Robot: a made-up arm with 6 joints. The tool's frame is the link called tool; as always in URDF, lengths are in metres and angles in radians.
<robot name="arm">
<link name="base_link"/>
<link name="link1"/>
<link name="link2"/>
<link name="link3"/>
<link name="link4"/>
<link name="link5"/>
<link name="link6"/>
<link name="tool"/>
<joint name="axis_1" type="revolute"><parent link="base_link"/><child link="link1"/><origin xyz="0.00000 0.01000 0.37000"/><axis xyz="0 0 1"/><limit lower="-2.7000" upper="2.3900"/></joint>
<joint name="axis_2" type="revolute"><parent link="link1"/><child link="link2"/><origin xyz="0.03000 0.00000 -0.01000" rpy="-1.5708 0.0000 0.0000"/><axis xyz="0 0 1"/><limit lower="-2.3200" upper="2.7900"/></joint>
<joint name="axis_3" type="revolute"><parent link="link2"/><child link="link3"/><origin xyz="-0.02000 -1.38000 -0.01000" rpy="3.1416 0.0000 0.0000"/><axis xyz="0 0 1"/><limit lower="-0.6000" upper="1.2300"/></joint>
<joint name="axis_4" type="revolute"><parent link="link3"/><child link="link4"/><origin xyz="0.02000 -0.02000 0.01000" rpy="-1.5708 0.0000 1.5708"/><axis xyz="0 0 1"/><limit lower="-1.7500" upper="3.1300"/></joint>
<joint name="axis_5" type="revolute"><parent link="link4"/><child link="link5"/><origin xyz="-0.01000 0.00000 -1.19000" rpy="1.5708 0.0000 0.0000"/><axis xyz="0 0 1"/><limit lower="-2.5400" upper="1.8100"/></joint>
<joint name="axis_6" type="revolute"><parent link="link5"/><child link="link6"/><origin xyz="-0.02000 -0.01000 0.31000" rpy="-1.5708 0.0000 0.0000"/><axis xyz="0 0 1"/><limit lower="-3.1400" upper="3.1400"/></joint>
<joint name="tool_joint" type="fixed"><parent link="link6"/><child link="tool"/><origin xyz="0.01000 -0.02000 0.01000" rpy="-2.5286 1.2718 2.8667"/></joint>
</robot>
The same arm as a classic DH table. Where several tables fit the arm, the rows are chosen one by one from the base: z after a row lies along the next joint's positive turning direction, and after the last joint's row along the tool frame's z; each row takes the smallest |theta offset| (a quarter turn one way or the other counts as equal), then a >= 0, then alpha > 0; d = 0 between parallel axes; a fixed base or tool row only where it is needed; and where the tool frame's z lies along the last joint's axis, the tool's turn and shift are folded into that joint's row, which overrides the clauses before.
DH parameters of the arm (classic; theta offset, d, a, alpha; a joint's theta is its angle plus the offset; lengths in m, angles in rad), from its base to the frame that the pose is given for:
base (fixed): 1.5708 0 0.01 0
axis_1: -1.5708 0.36 0.03 -1.5708
axis_2: 1.5563 0 -1.3801 3.1416
axis_3: -0.0145 0.02 0.02 1.5708
axis_4: 0 -1.21 0.01 -1.5708
axis_5: 0 0.31 0.02 1.5708
axis_6: 0.6614 0.0054 0.0044 -1.8141
tool (fixed): 1.3953 0.0226 0 0
Joint limits (rad, base to tool): -2.7..2.39 -2.32..2.79 -0.6..1.23 -1.75..3.13 -2.54..1.81 -3.14..3.14

